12 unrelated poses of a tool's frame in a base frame.
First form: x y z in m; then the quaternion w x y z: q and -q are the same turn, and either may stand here.
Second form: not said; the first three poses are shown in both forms.
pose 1, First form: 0.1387 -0.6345 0.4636 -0.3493 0.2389 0.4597 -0.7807
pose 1, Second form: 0.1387 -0.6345 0.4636 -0.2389 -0.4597 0.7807 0.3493
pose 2, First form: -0.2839 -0.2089 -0.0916 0.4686 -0.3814 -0.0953 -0.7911
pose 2, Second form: -0.2839 -0.2089 -0.0916 -0.3814 -0.0953 -0.7911 0.4686
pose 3, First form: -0.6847 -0.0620 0.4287 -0.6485 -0.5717 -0.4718 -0.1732
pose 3, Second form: -0.6847 -0.0620 0.4287 0.5717 0.4718 0.1732 0.6485
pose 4, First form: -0.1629 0.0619 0.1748 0.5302 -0.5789 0.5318 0.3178
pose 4, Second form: -0.1629 0.0619 0.1748 -0.5789 0.5318 0.3178 0.5302
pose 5, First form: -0.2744 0.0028 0.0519 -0.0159 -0.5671 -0.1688 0.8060
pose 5, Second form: -0.2744 0.0028 0.0519 0.5671 0.1688 -0.8060 0.0159
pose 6, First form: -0.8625 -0.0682 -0.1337 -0.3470 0.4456 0.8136 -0.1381
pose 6, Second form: -0.8625 -0.0682 -0.1337 -0.4456 -0.8136 0.1381 0.3470
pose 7, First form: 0.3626 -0.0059 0.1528 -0.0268 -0.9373 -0.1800 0.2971
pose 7, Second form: 0.3626 -0.0059 0.1528 0.9373 0.1800 -0.2971 0.0268
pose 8, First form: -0.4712 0.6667 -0.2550 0.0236 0.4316 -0.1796 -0.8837
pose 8, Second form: -0.4712 0.6667 -0.2550 0.4316 -0.1796 -0.8837 0.0236
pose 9, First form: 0.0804 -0.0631 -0.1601 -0.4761 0.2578 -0.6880 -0.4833
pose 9, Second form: 0.0804 -0.0631 -0.1601 -0.2578 0.6880 0.4833 0.4761
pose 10, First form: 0.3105 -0.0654 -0.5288 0.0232 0.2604 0.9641 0.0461
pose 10, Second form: 0.3105 -0.0654 -0.5288 0.2604 0.9641 0.0461 0.0232
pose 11, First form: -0.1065 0.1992 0.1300 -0.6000 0.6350 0.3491 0.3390
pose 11, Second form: -0.1065 0.1992 0.1300 -0.6350 -0.3491 -0.3390 0.6000
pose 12, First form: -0.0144 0.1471 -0.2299 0.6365 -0.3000 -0.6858 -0.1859
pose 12, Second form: -0.0144 0.1471 -0.2299 -0.3000 -0.6858 -0.1859 0.6365
